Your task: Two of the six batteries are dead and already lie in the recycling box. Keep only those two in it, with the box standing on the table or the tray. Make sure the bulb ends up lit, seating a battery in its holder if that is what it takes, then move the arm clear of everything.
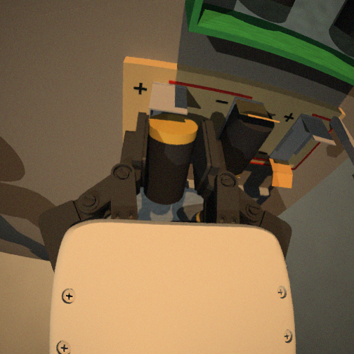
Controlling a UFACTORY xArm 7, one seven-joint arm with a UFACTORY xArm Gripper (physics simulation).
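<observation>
My gripper point(172, 130) is shut on a dark battery with an orange-yellow end point(170, 162). The battery's end is at the metal contact point(167, 99) of the left bay in the tan holder board point(132, 112); whether it is seated I cannot tell. A second dark battery point(245, 142) lies in the bay to the right. The third bay, farther right, shows a bare metal contact point(300, 136). A green-rimmed box point(275, 48) stands beyond the board, with parts of two dark batteries point(267, 9) point(345, 31) showing inside. The bulb cannot be made out.
The green box's near wall is close beyond the board. A grey metal piece point(343, 136) stands at the right edge. Brown surface lies to the left and a blue-grey surface point(322, 240) at the lower right. The gripper body hides the near area.
</observation>
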